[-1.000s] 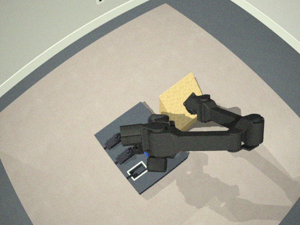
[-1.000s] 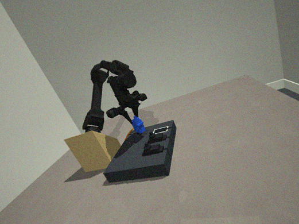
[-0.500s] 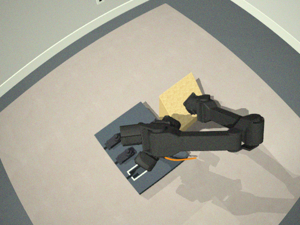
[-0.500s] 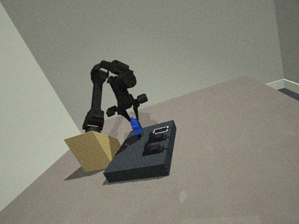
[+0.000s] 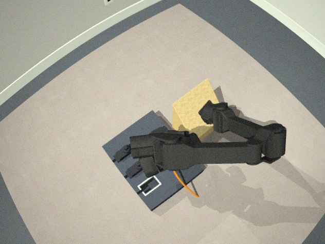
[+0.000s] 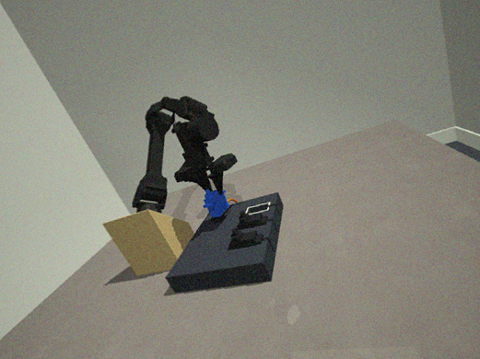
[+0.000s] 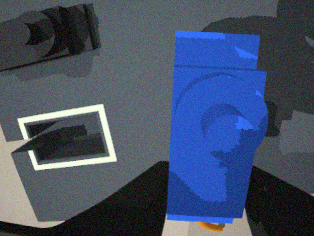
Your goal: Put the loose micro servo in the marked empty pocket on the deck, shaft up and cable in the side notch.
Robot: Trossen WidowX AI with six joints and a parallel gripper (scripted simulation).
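My gripper tip is now 10 cm above the dark grey deck, 7 cm to the left of it and 2 cm past it.
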